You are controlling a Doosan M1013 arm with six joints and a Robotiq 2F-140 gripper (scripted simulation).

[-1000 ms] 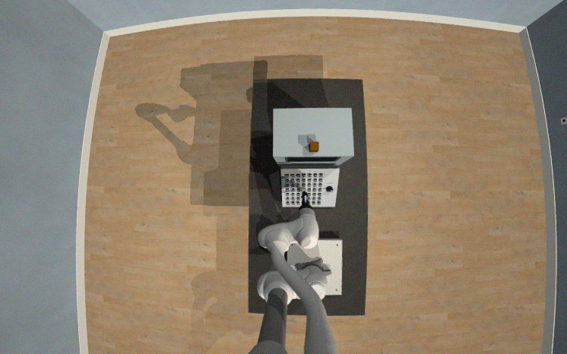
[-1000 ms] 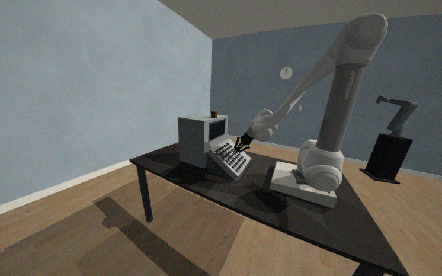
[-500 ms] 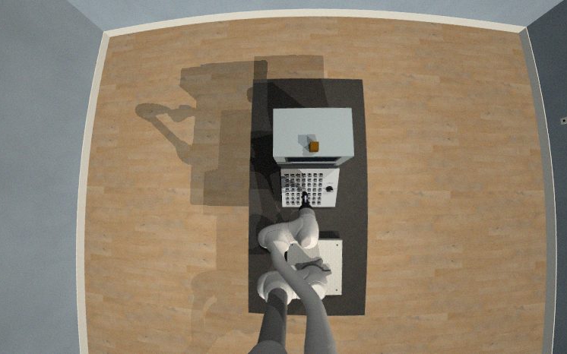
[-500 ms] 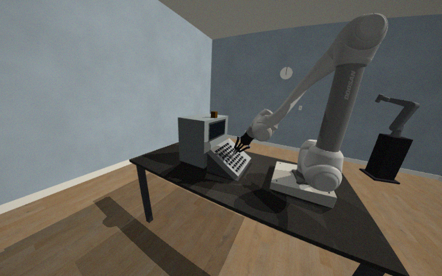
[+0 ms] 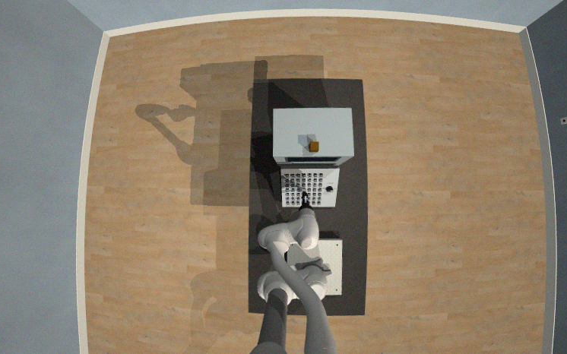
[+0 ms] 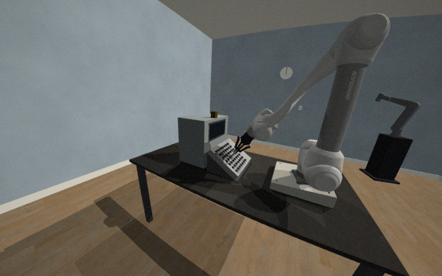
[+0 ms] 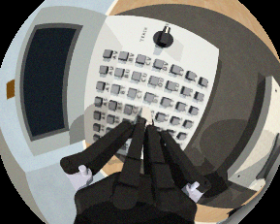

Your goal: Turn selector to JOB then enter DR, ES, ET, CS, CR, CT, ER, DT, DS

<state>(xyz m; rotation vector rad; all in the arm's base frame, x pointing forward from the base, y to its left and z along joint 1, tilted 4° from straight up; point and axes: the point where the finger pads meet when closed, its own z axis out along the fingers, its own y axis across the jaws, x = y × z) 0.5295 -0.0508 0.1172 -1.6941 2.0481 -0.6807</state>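
The key is 40 mm to the left of my hand and 50 mm below it. Round my hand: sloped keypad: 30 mm ahead, 60 mm to the right, 70 mm below; then black selector knob: 10 mm behind, 170 mm to the right, 20 mm below.
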